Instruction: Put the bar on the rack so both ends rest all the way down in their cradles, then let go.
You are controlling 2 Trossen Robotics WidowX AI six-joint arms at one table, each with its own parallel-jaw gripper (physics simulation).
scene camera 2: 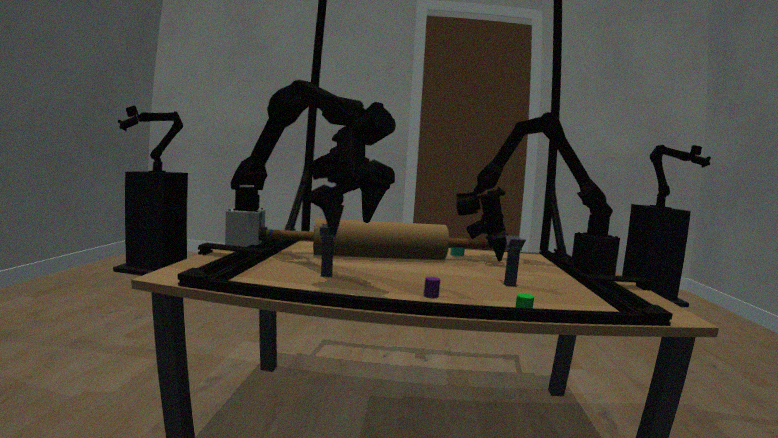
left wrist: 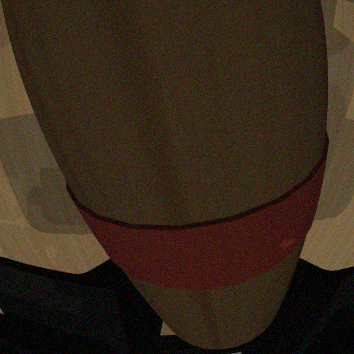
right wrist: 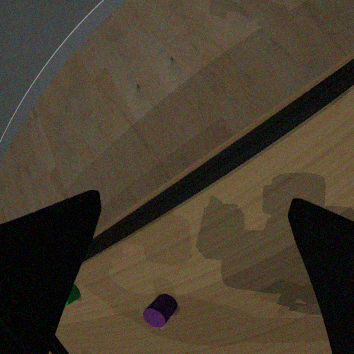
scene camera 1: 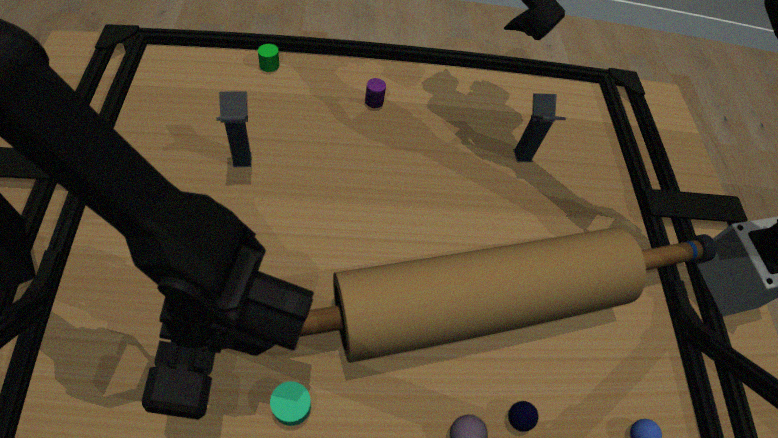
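Where they show: left gripper, between the fingertips: [scene camera 2: 499, 259] [scene camera 1: 188, 352]; right gripper, between the fingertips: [scene camera 2: 349, 228] [right wrist: 198, 205] [scene camera 1: 486, 6]; left arm's base, origin of its link: [scene camera 2: 597, 235]; right arm's base, origin of its link: [scene camera 2: 246, 209] [scene camera 1: 774, 250].
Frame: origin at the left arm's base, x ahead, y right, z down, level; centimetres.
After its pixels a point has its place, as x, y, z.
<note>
The bar, a brown rod with a thick tan roll around its middle [scene camera 1: 489, 296] {51.4, 35.1, 1.6} [scene camera 2: 381, 239] {56.6, 29.0, 5.3} [left wrist: 195, 100], lies between the arm bases, away from the rack. Its blue-banded end is beside the grey base block. Its red-banded end is at my left gripper [scene camera 2: 498, 251] {19.1, 22.2, 11.1} [left wrist: 215, 320], which is shut on it; the fingers are hidden in scene camera 1. The rack is two separate dark posts with grey cradles, one post [scene camera 1: 239, 144] {35.7, -0.7, 6.4} [scene camera 2: 511, 263] {37.1, -2.7, 5.9} and the other [scene camera 1: 533, 136] {75.0, 16.9, 5.2} [scene camera 2: 326, 253] {76.8, 15.1, 6.0}; both cradles are empty. My right gripper [scene camera 2: 351, 221] {78.8, -3.9, -2.7} [right wrist: 198, 205] {78.8, -3.9, -2.7} is open and empty, above the table.
A purple cylinder [scene camera 1: 375, 93] {59.0, -2.7, 8.2} [scene camera 2: 431, 287] {60.8, -5.2, 9.2} [right wrist: 160, 310] {61.4, -3.8, 8.1} and a green cylinder [scene camera 1: 268, 57] {47.0, -17.6, 8.3} [scene camera 2: 524, 300] {48.8, -20.2, 8.7} stand beyond the posts in scene camera 1. A teal disc [scene camera 1: 290, 402] {27.3, 33.6, 8.3} and several balls lie on the opposite side of the bar. Black rails [scene camera 1: 381, 50] {66.1, -12.8, 9.7} edge the table.
</note>
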